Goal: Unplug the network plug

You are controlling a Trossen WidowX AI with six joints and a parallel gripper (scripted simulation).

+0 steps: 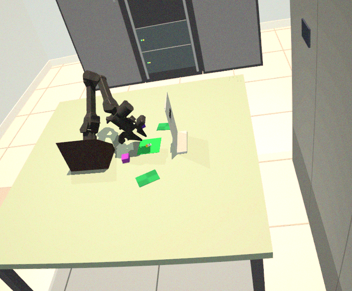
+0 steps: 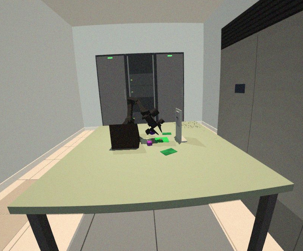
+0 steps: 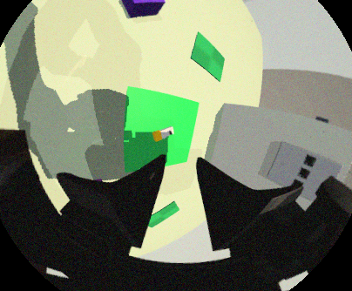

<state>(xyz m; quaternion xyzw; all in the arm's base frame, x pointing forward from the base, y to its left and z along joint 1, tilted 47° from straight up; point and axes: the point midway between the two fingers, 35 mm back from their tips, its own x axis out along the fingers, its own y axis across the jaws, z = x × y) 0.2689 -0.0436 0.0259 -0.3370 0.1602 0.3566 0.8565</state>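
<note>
My gripper tip is 1 cm short of the network plug, 1 cm to the right of it and 5 cm above it. Round my gripper tip: upright panel 17 cm ahead, 2 cm to the right, 6 cm above; green marked square 1 cm ahead, 1 cm to the left, 6 cm below.
</note>
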